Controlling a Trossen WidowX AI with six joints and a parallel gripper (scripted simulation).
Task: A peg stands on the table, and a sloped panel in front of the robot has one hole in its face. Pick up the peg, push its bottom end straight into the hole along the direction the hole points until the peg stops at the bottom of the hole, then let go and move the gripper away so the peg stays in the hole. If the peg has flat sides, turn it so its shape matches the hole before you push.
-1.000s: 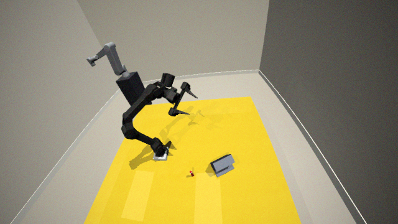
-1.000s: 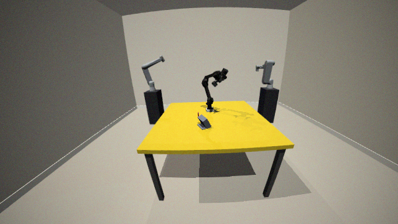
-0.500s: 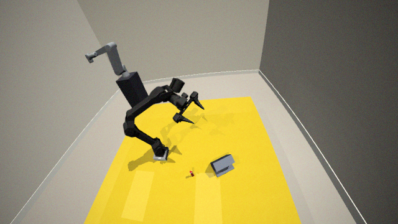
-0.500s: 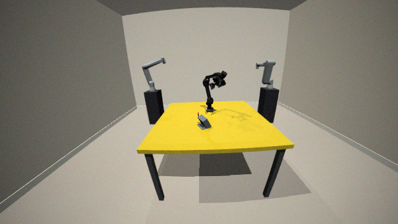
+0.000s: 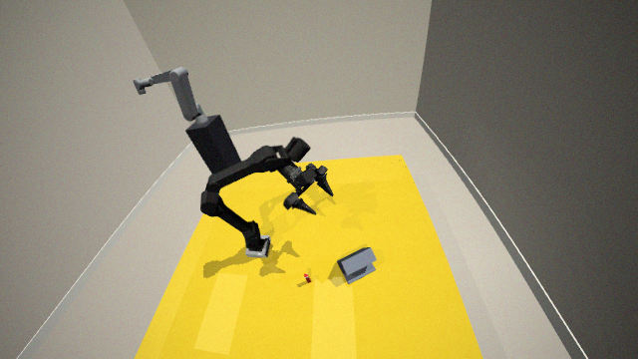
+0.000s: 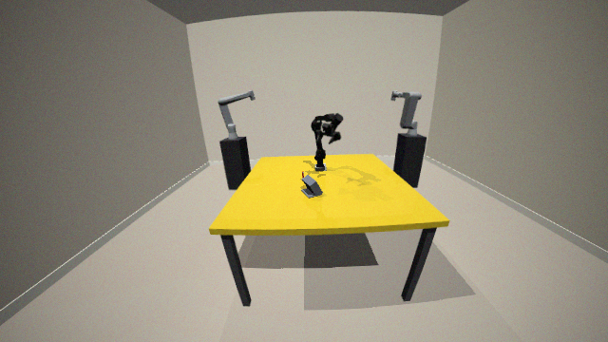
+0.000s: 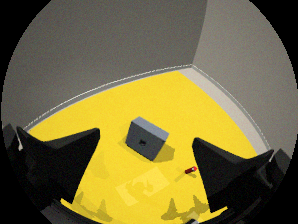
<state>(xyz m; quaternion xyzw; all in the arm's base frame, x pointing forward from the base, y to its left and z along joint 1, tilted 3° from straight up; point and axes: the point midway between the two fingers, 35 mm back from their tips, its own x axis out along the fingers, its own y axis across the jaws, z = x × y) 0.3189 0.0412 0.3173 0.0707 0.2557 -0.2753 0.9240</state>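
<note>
My gripper tip is 27 cm above the red peg, 15 cm to the left of it and 9 cm past it. The rest, counted from my gripper tip: grey sloped panel: 27 cm below, 10 cm ahead, 8 cm to the right.
</note>
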